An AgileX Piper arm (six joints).
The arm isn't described. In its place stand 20 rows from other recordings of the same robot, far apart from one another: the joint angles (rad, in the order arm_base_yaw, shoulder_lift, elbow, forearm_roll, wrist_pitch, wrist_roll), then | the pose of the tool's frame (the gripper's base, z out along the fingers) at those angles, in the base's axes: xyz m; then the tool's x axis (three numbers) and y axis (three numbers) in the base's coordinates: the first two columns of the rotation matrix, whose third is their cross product.
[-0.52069, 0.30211, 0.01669, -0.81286, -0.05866, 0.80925] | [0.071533 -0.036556 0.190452 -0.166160 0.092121 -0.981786 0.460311 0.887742 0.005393]
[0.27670, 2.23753, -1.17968, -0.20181, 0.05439, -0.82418] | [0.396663 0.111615 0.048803 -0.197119 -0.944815 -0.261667 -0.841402 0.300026 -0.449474]
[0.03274, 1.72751, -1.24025, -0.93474, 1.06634, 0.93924] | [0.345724 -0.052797 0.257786 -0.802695 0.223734 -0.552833 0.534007 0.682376 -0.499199]
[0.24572, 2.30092, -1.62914, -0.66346, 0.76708, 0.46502] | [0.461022 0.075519 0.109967 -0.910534 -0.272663 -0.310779 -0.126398 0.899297 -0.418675]
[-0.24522, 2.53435, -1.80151, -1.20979, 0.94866, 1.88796] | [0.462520 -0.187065 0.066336 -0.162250 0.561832 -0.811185 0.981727 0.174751 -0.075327]
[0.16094, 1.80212, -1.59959, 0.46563, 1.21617, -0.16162] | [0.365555 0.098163 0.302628 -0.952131 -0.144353 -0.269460 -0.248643 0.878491 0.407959]
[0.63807, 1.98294, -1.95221, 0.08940, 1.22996, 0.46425] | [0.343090 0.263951 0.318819 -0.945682 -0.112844 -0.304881 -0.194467 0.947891 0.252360]
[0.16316, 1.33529, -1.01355, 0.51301, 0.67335, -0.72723] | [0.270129 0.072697 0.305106 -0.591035 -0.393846 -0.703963 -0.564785 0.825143 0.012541]
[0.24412, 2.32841, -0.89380, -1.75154, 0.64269, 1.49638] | [0.328142 0.026444 -0.006889 -0.870226 -0.461838 -0.171502 -0.263074 0.729960 -0.630833]
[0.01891, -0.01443, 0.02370, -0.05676, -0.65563, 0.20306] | [0.032883 0.003770 0.259814 0.653467 0.169686 -0.737691 -0.149313 0.984298 0.094145]
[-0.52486, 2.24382, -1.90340, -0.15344, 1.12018, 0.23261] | [0.402696 -0.247641 0.189914 -0.750596 0.623017 -0.220127 0.652673 0.751023 -0.099912]
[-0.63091, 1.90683, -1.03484, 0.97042, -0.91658, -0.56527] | [0.280210 -0.278484 0.204961 0.036584 0.123614 -0.991656 0.975426 0.211325 0.062328]
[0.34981, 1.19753, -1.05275, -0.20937, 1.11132, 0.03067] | [0.212745 0.059567 0.325585 -0.842703 -0.373570 -0.387683 -0.320780 0.926715 -0.195703]
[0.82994, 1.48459, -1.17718, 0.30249, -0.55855, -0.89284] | [0.246160 0.247841 0.402428 0.541564 -0.274747 -0.794495 -0.380533 0.762598 -0.523105]
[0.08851, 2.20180, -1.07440, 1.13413, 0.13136, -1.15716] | [0.382483 0.044786 0.042729 -0.881866 -0.104527 -0.459767 -0.165113 0.981835 0.093480]
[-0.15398, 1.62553, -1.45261, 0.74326, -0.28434, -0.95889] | [0.387039 -0.077553 0.414551 0.042237 -0.238875 -0.970131 0.356430 0.910709 -0.208725]
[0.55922, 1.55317, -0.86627, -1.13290, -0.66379, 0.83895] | [0.249084 0.215793 0.261837 -0.055478 -0.224926 -0.972795 -0.923264 0.382497 -0.035786]
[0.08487, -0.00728, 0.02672, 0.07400, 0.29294, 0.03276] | [0.054347 0.006573 0.178225 -0.231461 0.084092 -0.969203 -0.081987 0.991027 0.105565]
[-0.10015, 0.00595, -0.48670, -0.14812, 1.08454, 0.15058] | [-0.005125 -0.011418 0.272505 -0.468721 0.127687 -0.874069 0.251028 0.967956 0.006788]
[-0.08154, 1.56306, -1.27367, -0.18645, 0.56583, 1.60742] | [0.350206 -0.037693 0.314485 0.068620 0.985424 -0.155661 0.700176 0.063577 0.711134]
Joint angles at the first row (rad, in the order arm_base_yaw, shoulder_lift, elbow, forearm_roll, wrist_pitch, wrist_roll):
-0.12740 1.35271 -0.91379 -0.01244 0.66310 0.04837
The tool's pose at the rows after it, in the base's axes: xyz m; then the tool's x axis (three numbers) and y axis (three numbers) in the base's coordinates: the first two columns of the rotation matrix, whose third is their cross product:
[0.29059 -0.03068 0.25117 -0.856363 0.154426 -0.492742 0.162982 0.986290 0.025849]
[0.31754 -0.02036 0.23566 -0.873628 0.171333 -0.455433 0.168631 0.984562 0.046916]
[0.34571 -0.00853 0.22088 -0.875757 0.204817 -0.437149 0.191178 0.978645 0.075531]
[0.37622 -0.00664 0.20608 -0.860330 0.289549 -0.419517 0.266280 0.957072 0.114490]
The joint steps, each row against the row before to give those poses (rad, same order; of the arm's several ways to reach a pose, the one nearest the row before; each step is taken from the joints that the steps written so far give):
0.02457 0.10976 -0.06063 0.00000 -0.00908 0.02726
0.04095 0.11641 -0.07046 -0.00001 -0.00550 0.05154
0.03914 0.11436 -0.08183 0.00002 -0.01660 0.06879
0.00659 0.12117 -0.10570 0.00187 -0.00574 0.09183

